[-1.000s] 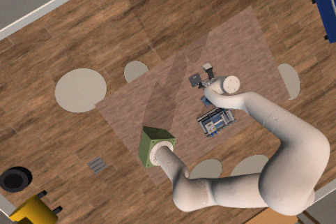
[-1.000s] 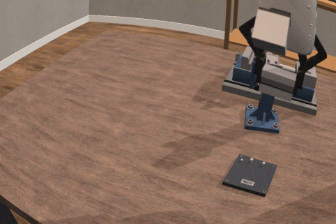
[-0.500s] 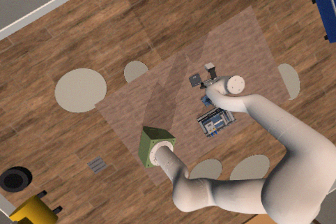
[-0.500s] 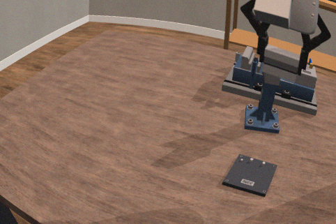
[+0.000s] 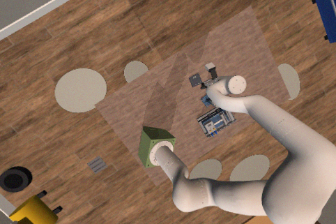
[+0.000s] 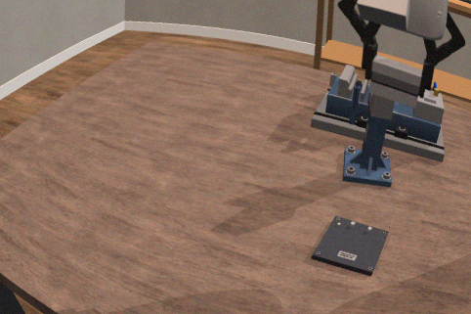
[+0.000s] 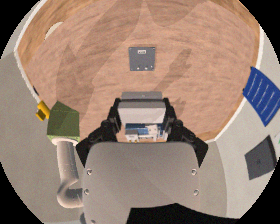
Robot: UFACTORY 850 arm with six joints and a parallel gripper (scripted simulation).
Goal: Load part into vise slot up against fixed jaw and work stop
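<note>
Right now the part is 1 cm to the left of my hand and 1 cm below it. The rest, counted from my hand: air cylinder 6 cm behind, 38 cm to the right, 17 cm below.
</note>
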